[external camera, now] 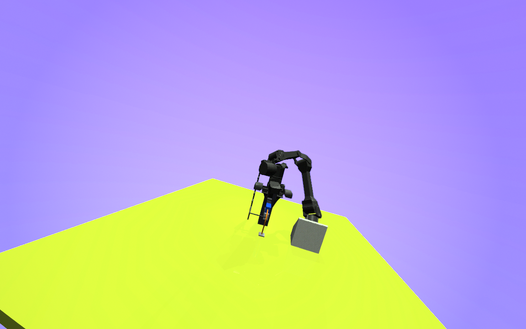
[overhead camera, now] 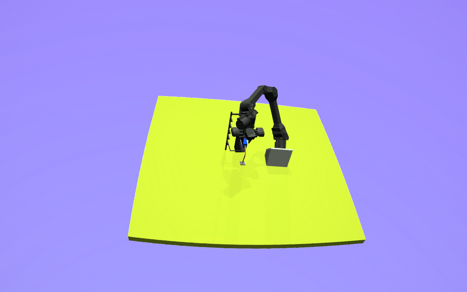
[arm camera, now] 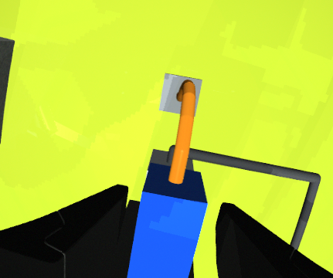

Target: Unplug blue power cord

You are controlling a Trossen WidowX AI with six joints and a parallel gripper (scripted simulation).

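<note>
My gripper tip is 10 mm short of the blue plug, 40 mm to the left of it and 10 mm above it.
</note>
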